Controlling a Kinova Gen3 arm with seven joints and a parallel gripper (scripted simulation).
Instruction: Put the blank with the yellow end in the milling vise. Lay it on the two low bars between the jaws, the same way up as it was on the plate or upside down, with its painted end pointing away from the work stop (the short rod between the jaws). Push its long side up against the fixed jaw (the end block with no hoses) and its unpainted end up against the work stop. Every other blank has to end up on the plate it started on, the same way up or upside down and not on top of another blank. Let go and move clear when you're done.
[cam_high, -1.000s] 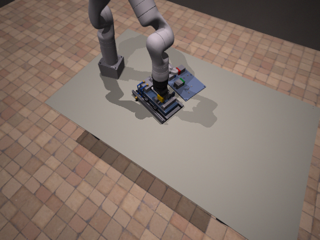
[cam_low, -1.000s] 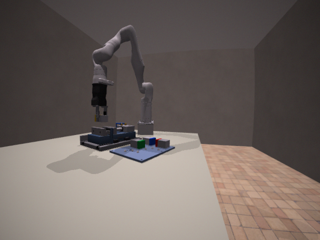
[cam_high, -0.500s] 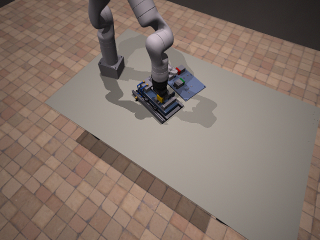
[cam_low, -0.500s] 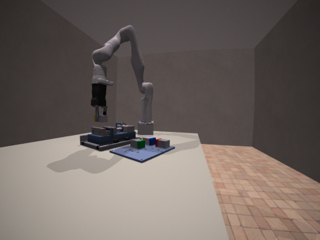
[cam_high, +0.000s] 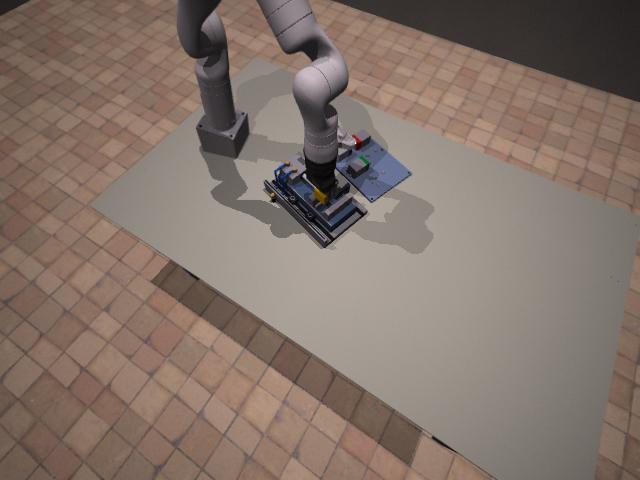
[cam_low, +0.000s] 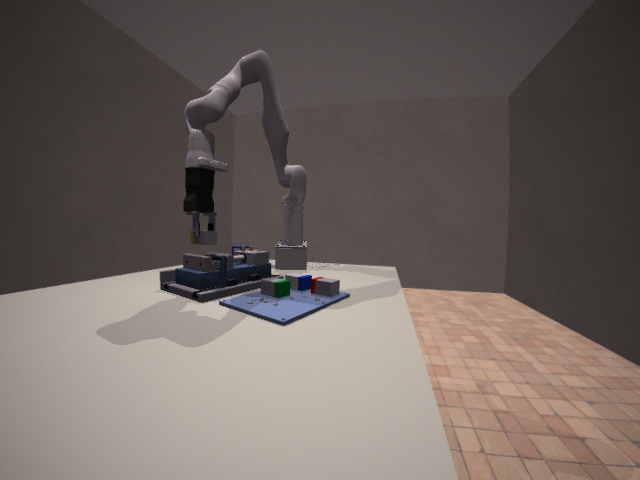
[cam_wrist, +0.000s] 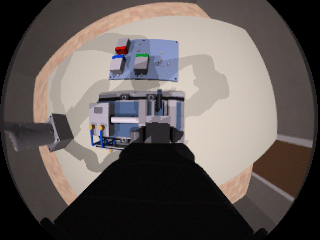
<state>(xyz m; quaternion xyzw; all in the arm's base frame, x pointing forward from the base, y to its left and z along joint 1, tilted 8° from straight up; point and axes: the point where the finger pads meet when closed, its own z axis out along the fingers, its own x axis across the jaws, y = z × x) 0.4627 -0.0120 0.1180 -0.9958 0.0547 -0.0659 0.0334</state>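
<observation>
Right now my hand is 30 mm short of the fixed jaw, 10 mm to the right of it and 90 mm above it. Also, from my hand: green-ended blank: 40 mm behind, 210 mm to the left, 140 mm below; yellow-ended blank: 20 mm below; milling vise: 70 mm behind, 20 mm to the left, 120 mm below.
</observation>
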